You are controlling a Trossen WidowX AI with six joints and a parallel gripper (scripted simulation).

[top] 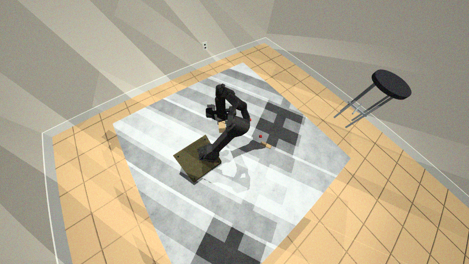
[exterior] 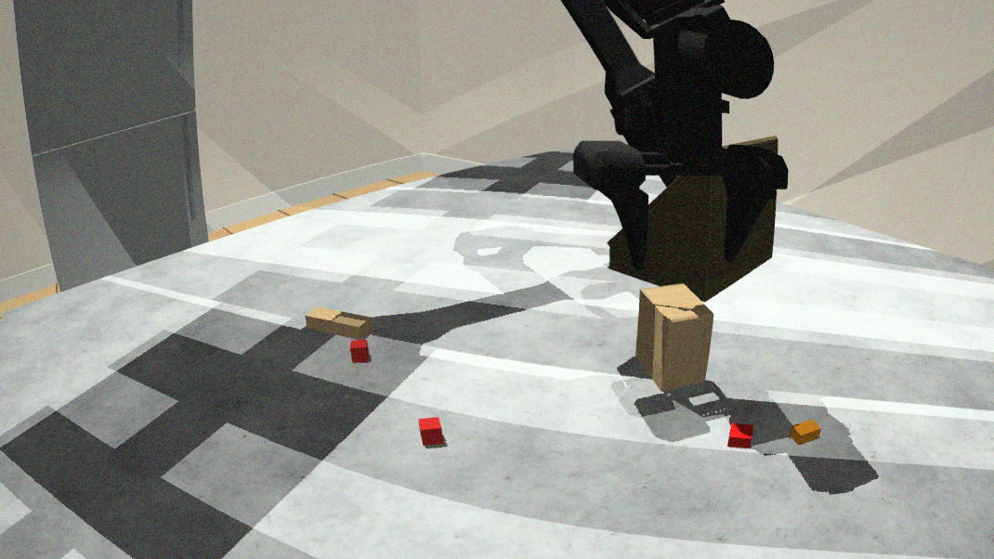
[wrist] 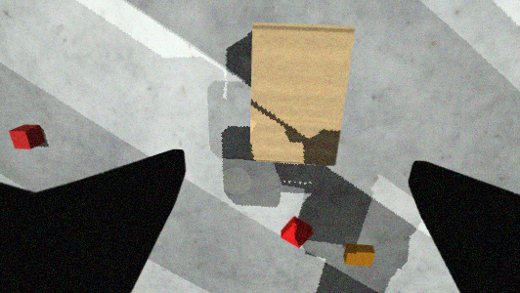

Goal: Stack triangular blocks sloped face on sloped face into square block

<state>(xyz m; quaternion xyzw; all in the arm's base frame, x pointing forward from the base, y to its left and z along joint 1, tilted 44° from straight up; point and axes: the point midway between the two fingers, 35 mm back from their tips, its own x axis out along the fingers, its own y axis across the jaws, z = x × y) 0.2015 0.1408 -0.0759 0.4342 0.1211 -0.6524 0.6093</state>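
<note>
Right now the triangular block is 6 cm below my gripper tip. Also, from my gripper tip: orange block: 16 cm to the left, 10 cm below, 1 cm behind; flat tan plank: 29 cm to the right, 20 cm ahead, 10 cm below.
</note>
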